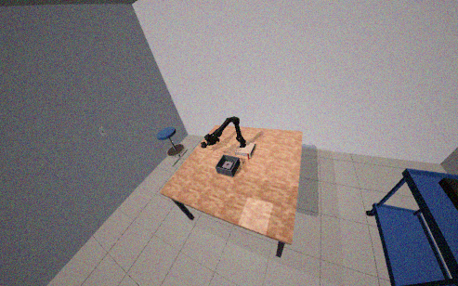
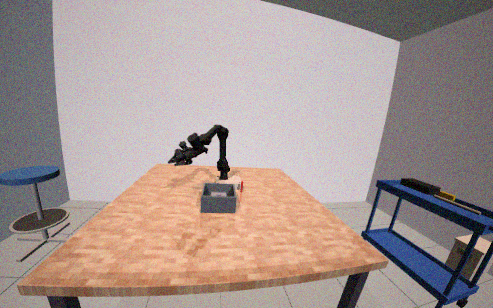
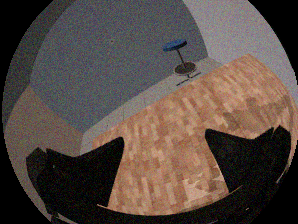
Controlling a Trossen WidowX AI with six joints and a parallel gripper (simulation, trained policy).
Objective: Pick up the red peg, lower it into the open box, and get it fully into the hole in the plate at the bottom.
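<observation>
My gripper tip is 45 cm to the right of the red peg, 18 cm above it and 10 cm past it. From my gripper tip the other things lie so: dark box (28 cm to the left, 20 cm below, 7 cm ahead); then grey plate (28 cm to the left, 18 cm below, 7 cm ahead).
</observation>
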